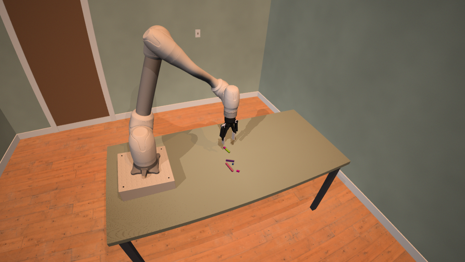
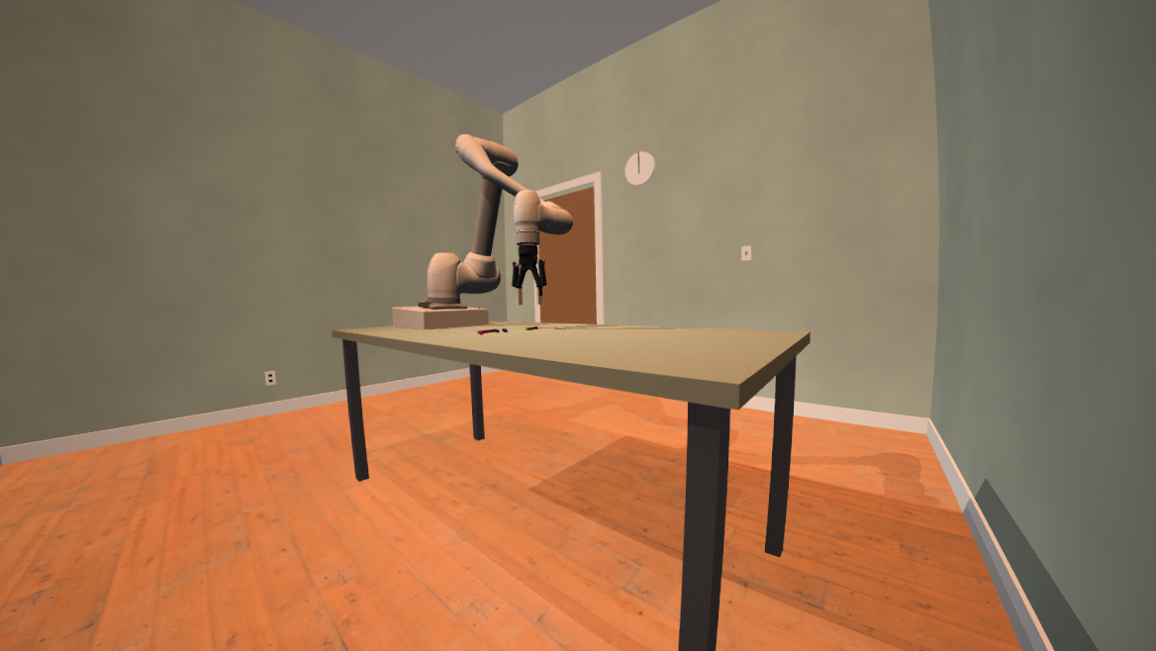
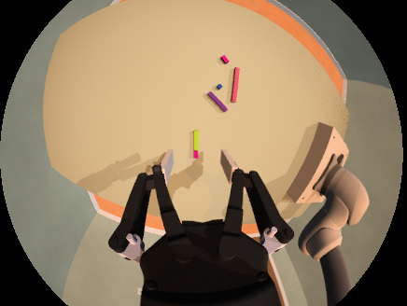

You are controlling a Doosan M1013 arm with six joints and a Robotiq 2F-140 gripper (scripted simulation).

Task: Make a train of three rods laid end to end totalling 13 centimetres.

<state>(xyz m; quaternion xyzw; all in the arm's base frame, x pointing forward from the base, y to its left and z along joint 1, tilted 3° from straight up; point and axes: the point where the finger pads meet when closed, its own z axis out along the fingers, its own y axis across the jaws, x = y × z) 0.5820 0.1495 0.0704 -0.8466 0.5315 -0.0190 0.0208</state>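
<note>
Right now the purple rod is 110 mm to the right of my hand and 120 mm below it. Round my hand: blue rod 10 mm ahead, 140 mm to the right, 120 mm below; pink rod 20 mm behind, 170 mm to the right, 120 mm below; lime rod 120 mm below.
</note>
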